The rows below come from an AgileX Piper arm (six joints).
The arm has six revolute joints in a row. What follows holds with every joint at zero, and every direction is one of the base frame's.
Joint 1 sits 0.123 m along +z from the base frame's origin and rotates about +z.
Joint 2 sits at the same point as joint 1 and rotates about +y.
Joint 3 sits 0.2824 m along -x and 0.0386 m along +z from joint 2 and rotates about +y.
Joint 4 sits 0.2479 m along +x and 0.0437 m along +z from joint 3 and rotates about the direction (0.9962, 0, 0.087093).
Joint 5 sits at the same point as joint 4 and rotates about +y.
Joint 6 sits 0.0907 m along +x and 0.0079 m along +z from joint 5 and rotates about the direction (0.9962, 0, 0.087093).
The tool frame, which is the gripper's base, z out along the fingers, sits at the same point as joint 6; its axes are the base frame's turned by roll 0, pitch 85.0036 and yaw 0 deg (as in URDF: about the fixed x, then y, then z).
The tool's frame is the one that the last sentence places.
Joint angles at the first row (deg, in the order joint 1, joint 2, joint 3, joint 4, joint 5, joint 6):
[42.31 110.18 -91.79 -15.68 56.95 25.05]
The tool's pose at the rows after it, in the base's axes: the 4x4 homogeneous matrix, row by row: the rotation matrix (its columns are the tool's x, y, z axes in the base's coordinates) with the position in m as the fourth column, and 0 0 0 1 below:
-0.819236 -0.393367 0.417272 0.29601; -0.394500 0.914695 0.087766 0.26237; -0.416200 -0.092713 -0.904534 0.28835; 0 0 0 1
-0.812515 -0.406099 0.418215 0.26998; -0.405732 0.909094 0.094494 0.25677; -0.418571 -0.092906 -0.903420 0.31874; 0 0 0 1
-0.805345 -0.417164 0.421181 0.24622; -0.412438 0.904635 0.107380 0.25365; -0.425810 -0.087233 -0.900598 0.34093; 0 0 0 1
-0.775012 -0.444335 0.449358 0.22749; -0.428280 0.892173 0.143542 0.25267; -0.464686 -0.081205 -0.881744 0.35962; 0 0 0 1
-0.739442 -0.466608 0.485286 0.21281; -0.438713 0.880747 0.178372 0.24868; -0.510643 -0.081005 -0.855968 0.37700; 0 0 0 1
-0.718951 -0.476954 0.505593 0.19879; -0.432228 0.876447 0.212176 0.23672; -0.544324 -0.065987 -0.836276 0.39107; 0 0 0 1
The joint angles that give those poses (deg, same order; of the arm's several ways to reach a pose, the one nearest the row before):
[44.59 105.15 -91.79 -15.29 60.88 25.18]
[46.94 100.21 -91.79 -15.31 65.92 25.41]
[49.56 96.40 -91.79 -15.53 69.58 26.44]
[52.09 93.29 -91.79 -16.42 70.44 26.82]
[54.04 90.37 -91.79 -17.78 70.66 26.91]
[54.91 86.49 -90.28 -18.01 70.66 26.95]

